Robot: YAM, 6 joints.
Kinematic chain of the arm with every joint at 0, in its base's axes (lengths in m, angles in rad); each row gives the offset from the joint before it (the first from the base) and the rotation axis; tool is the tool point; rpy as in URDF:
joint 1: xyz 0 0 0.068 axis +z
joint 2: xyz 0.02 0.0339 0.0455 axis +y
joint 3: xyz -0.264 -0.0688 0 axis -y
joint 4: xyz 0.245 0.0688 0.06 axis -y
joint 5: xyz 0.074 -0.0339 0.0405 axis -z
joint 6: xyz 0.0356 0 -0.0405 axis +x
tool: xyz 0 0 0 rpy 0 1.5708 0
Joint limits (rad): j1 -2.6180..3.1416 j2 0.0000..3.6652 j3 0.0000..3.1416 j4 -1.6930..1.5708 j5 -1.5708..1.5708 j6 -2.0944..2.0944
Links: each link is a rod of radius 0.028 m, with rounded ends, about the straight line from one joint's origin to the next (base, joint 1, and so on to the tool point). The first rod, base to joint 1, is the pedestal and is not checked.
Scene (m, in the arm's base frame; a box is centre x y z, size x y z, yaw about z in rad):
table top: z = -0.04
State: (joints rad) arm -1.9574 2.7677 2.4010 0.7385 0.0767 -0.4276
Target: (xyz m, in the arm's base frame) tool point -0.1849 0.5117 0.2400
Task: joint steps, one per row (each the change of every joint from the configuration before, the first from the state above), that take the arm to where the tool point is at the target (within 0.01 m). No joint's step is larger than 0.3 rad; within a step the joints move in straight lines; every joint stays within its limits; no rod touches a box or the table.
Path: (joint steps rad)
1: 0.0907 -0.2836 0.0926 0.0487 0.0048 0.0000
2: 0.0908 -0.2836 0.0926 0.0487 0.0048 0.0000
3: 0.0907 -0.2836 0.0925 0.0488 0.0048 0.0000
4: 0.0907 -0.2836 0.0926 0.0487 0.0049 0.0000
5: 0.0907 -0.2836 0.0926 0.0487 0.0048 0.0000
6: 0.0908 -0.2836 0.0925 0.0487 0.0048 0.0000
7: 0.0907 -0.2836 0.0926 0.0488 0.0048 0.0000
8: 0.0907 -0.2835 0.0926 0.0487 0.0048 0.0000

